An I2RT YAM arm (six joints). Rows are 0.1 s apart.
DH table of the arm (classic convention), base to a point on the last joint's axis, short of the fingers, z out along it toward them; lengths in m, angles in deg. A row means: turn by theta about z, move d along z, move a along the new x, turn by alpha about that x. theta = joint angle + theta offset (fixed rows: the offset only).
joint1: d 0.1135; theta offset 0; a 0.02; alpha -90
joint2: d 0; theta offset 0; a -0.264; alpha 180
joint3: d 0; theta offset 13.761; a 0.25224; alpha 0
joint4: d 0; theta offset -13.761; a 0.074; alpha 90
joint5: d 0; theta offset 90; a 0; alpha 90
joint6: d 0.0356; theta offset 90; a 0; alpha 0
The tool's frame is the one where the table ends.
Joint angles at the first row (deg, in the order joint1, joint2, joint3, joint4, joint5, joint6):
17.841, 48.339, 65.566, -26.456, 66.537, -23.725
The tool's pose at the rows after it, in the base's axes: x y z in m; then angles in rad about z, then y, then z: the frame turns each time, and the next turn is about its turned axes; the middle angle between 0 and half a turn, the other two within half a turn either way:
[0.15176 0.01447 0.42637 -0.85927 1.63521 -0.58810]
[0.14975 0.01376 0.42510 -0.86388 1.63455 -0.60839]
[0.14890 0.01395 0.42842 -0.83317 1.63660 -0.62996]
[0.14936 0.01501 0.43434 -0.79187 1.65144 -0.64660]
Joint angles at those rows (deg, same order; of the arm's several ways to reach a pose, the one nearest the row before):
17.840, 48.602, 65.656, -26.456, 66.793, -25.043
17.842, 48.081, 65.217, -26.545, 67.062, -26.182
17.843, 48.075, 65.999, -26.981, 65.308, -27.854
17.930, 48.950, 68.280, -29.528, 62.933, -27.947

